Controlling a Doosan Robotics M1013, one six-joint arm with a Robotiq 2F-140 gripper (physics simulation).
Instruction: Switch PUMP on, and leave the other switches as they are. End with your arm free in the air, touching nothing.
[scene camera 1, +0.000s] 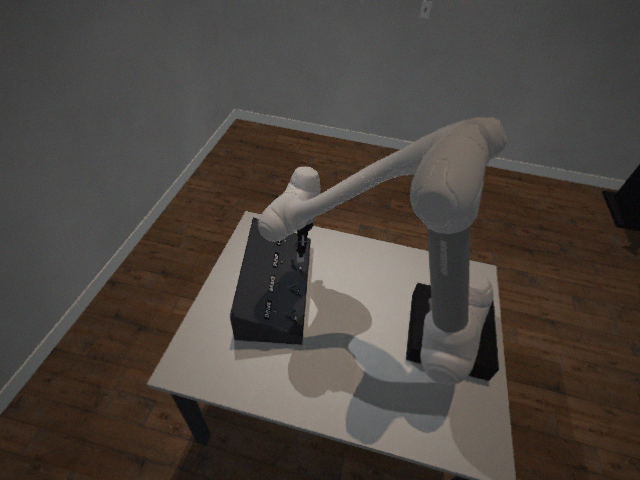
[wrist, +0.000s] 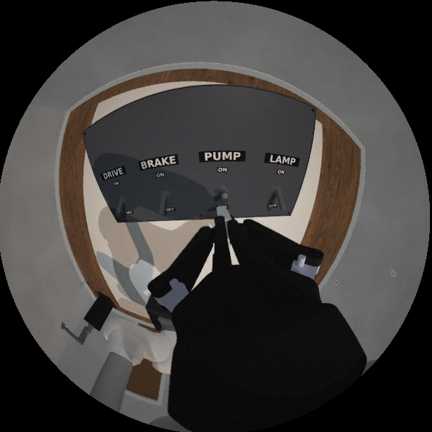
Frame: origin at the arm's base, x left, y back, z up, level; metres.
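Seen in the pictures: gripper, fingertip midpoint: (scene camera 1: 300, 260).
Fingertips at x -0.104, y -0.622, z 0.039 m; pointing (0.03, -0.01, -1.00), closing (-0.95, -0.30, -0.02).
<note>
A point is followed by its place in that frame.
The dark switch panel (scene camera 1: 251, 281) {x 0.062, y -0.770, z 0.058 m} (wrist: 215, 120) stands on the table. The PUMP switch (wrist: 223, 194) is in the middle of the wrist view, below its ON mark; its lever looks short and points roughly out towards the camera. The levers of the DRIVE switch (wrist: 121, 205), BRAKE switch (wrist: 164, 202) and LAMP switch (wrist: 276, 197) slant down towards their OFF marks. My gripper (scene camera 1: 300, 261) {x -0.104, y -0.622, z 0.039 m} (wrist: 221, 213) is shut and empty. Its pale fingertips are just below the PUMP lever, at or very near it; whether they touch cannot be told. They partly cover PUMP's OFF mark.
The white table (scene camera 1: 206, 372) {x 0.380, y -0.831, z -0.092 m} carries the panel at its left side and the arm's dark base block (scene camera 1: 417, 320) {x 0.023, y -0.126, z -0.001 m} at its right. The arm (scene camera 1: 361, 183) {x 0.010, y -0.426, z 0.576 m} reaches across above the table, and its wrist hangs over the panel's far end. Walls stand behind and to the left.
</note>
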